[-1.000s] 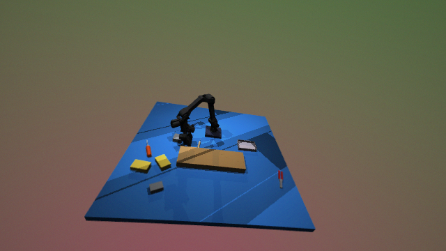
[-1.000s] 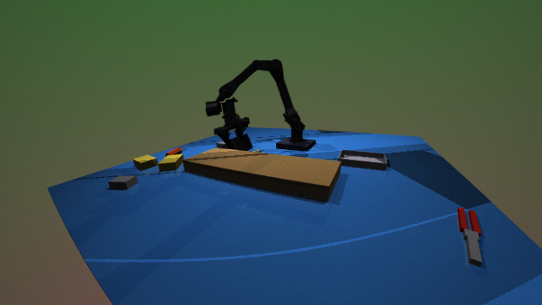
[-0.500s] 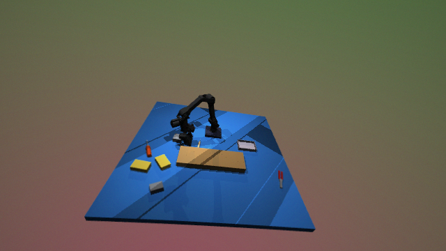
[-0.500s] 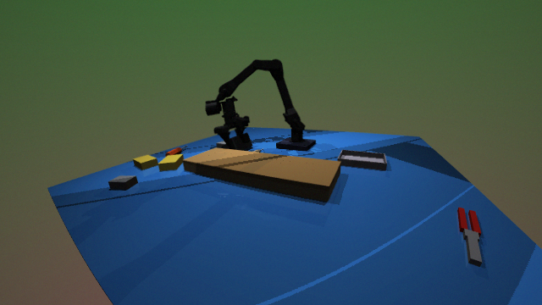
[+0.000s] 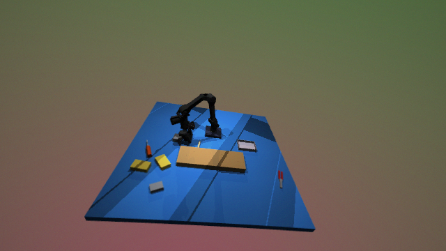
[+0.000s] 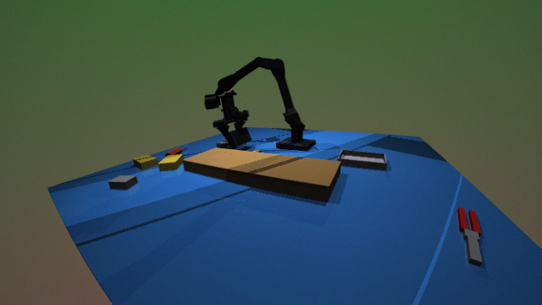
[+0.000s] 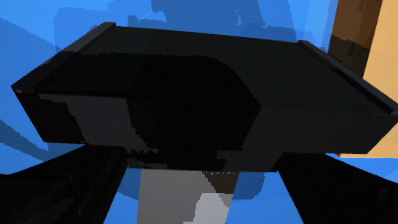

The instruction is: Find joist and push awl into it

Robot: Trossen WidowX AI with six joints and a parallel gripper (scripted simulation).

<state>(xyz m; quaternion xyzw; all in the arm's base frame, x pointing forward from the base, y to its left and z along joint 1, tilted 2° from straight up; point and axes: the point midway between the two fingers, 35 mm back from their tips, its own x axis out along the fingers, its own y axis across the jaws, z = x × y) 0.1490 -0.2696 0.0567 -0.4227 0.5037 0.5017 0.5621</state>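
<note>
Right now the grey block is 2 cm behind my gripper tip, 6 cm to the right of it and 4 cm below it. From my gripper tip the other things lie so: stud finder 1 cm behind, 1 cm to the left; grey tray 5 cm ahead, 56 cm to the left, 4 cm below.
</note>
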